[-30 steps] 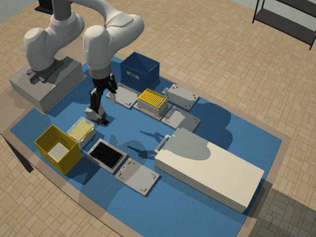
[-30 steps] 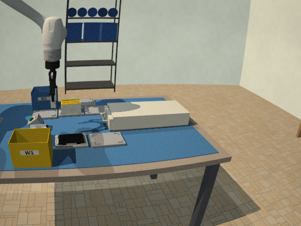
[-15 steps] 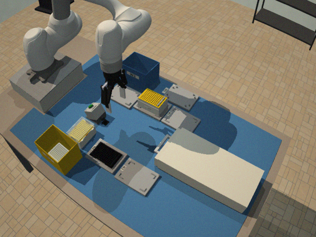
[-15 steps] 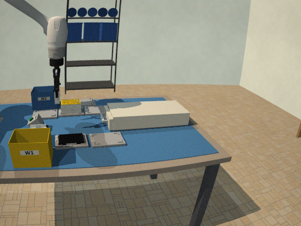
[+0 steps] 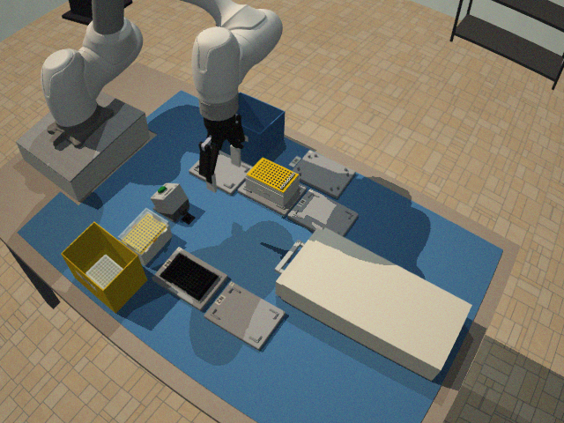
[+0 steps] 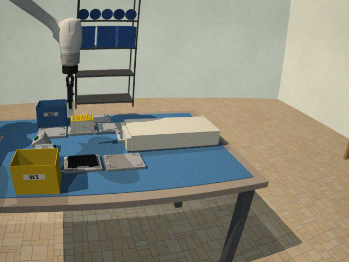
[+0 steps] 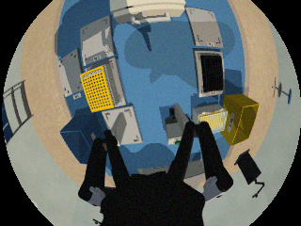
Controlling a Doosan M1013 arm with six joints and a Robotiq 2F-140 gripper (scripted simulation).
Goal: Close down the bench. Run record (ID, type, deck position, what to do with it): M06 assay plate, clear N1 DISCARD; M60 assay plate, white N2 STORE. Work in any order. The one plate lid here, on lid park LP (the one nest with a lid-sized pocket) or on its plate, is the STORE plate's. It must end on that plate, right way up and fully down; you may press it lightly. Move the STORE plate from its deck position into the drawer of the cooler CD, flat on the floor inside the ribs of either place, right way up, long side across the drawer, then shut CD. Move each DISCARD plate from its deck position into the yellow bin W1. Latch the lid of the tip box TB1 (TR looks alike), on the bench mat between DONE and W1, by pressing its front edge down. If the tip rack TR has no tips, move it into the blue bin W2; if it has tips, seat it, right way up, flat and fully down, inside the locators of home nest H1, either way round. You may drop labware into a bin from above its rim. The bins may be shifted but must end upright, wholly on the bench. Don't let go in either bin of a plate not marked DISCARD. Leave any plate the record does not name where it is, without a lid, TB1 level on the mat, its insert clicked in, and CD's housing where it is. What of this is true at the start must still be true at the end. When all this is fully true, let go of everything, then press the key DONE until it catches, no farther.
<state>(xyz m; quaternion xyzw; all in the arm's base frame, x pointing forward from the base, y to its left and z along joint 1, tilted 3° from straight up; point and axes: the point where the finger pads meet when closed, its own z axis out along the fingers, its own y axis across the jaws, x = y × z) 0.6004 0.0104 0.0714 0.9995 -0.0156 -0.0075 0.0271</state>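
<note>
The tip rack TR is 5 cm ahead of my hand, 14 cm to the left of it and 13 cm below it. From my hand the other things lie so: done key box (16 cm behind, 7 cm to the right, 13 cm below); blue bin W2 (11 cm behind, 29 cm to the left, 14 cm below); black plate (3 cm ahead, 23 cm to the right, 16 cm below).
</note>
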